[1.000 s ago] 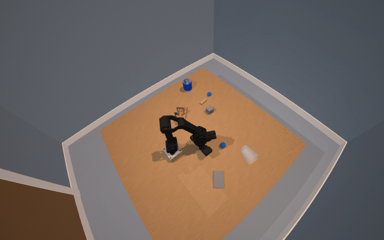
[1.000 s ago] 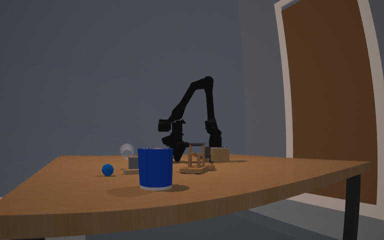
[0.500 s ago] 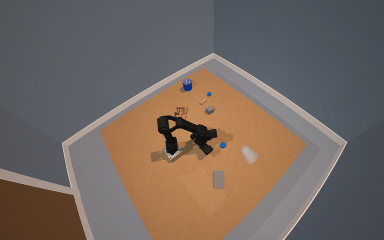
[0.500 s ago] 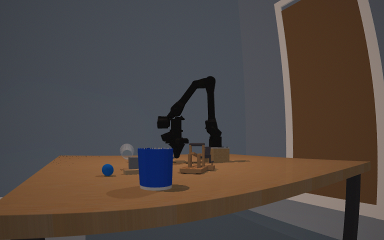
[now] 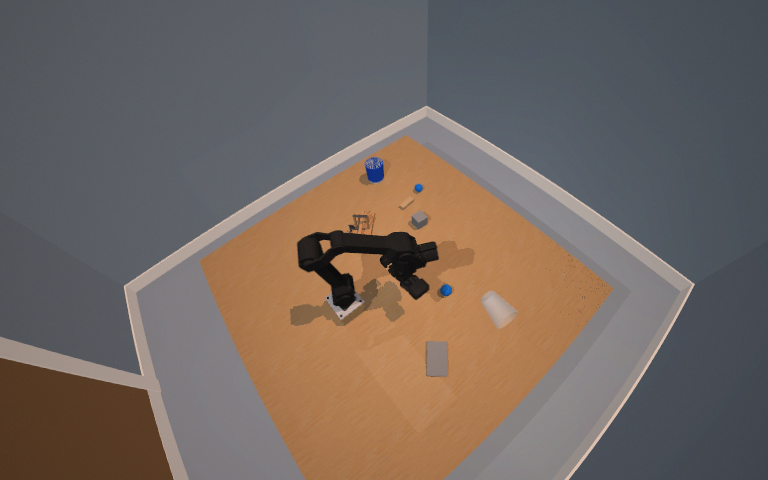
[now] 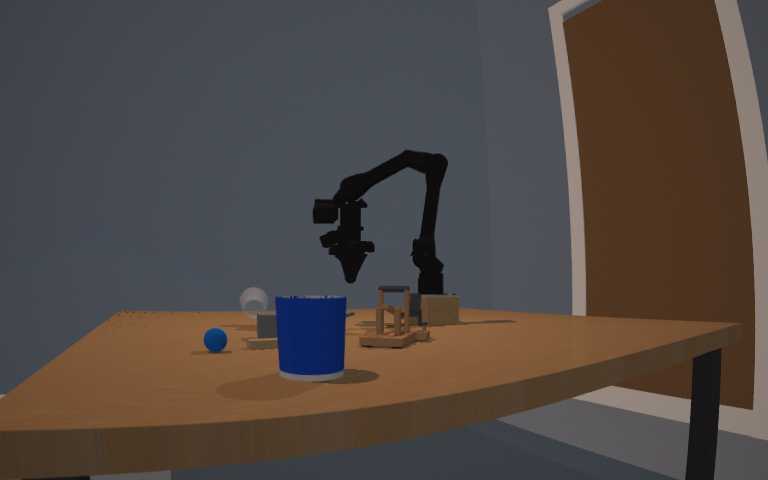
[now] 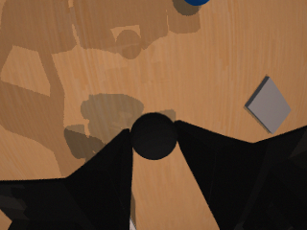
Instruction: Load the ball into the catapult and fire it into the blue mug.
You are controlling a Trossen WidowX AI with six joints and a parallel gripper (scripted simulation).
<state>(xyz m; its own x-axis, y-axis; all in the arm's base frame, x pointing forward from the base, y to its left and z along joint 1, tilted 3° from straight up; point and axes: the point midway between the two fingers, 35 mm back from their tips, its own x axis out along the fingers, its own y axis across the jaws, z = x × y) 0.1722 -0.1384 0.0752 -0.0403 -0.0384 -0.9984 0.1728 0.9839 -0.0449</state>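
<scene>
The wooden catapult lies 100 mm ahead of my gripper tip, 340 mm to the left of it and 70 mm below it. From my gripper tip the other things lie so: ball 10 mm above; grey cube 310 mm ahead, 180 mm to the left, 90 mm below; flat grey slab 110 mm behind, 230 mm to the right, 110 mm below.
</scene>
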